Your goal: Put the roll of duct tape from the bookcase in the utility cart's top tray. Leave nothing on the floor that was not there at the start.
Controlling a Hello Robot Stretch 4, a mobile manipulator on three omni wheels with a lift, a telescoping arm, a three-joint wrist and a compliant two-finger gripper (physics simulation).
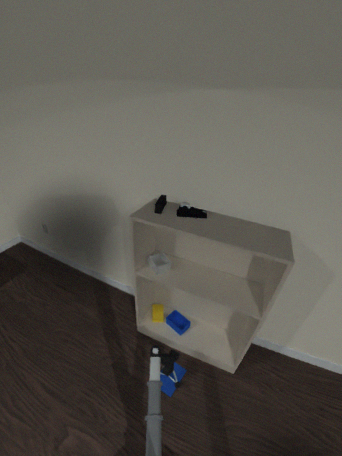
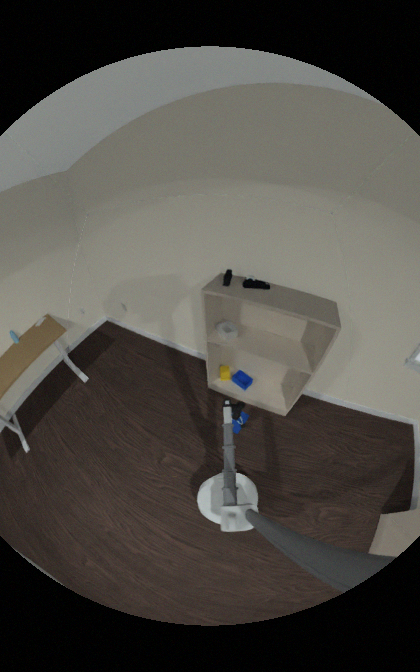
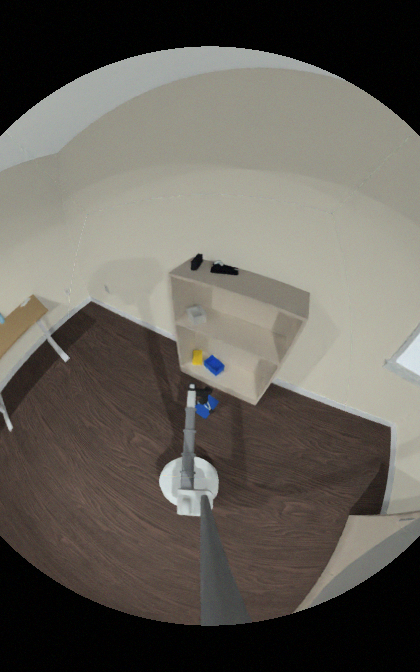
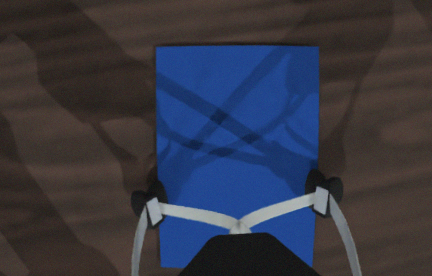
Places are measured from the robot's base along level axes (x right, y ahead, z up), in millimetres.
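Where they show: gripper, fingertip midpoint: (image 1: 167, 380) (image 4: 236, 191).
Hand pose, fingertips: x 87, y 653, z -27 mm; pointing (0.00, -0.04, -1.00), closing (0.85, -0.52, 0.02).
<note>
Things, the pixels of their top centre, and the offset from my fingertips.
- small pale rounded thing at its top centre: (image 1: 192, 203) dz +1129, dx +91, dy +420 mm
- second black object at its top centre: (image 1: 161, 199) dz +1113, dx -77, dy +494 mm
- yellow block at its top centre: (image 1: 157, 311) dz +144, dx -75, dy +473 mm
- open blue bin at its top centre: (image 1: 178, 319) dz +174, dx +85, dy +377 mm
My gripper (image 1: 171, 374) (image 2: 240, 420) (image 3: 206, 404) (image 4: 236, 191) is open and empty, low in front of the bookcase, with its fingertips near the two long edges of a flat blue rectangle (image 1: 167, 389) (image 4: 237, 100) on the floor. The bookcase (image 1: 250, 235) (image 2: 300, 302) (image 3: 270, 287) stands against the wall. On its top, a small pale rounded thing (image 1: 185, 205) shows partly behind a black object (image 1: 192, 213); I cannot tell whether it is the duct tape. A grey, hollow-looking thing (image 1: 160, 263) (image 2: 227, 330) (image 3: 196, 314) is on the middle shelf. The utility cart does not show.
A second black object (image 1: 160, 204) stands on the bookcase's top left. A yellow block (image 1: 158, 313) and an open blue bin (image 1: 178, 322) are on the bottom shelf. A wooden table (image 2: 30, 355) (image 3: 22, 325) with a light-blue item (image 2: 14, 336) stands at the far left.
</note>
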